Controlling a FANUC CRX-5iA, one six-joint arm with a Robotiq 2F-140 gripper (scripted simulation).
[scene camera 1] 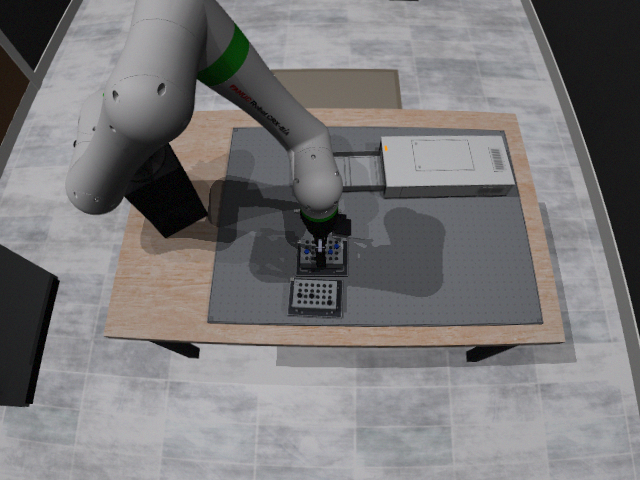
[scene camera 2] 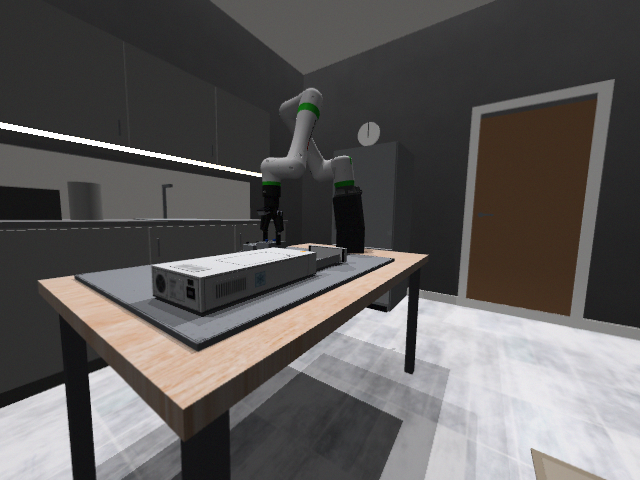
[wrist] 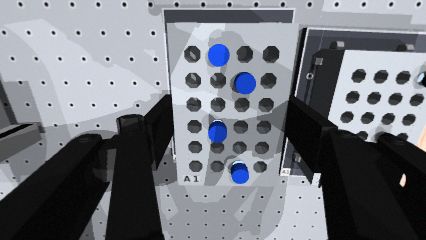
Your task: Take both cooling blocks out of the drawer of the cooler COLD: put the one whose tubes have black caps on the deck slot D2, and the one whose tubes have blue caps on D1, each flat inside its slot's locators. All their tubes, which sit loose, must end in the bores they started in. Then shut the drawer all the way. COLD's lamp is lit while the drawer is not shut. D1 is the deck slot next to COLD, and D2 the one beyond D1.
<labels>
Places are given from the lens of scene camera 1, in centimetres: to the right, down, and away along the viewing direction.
cooler COLD (scene camera 1: 415, 166): 32, -24, 133
</labels>
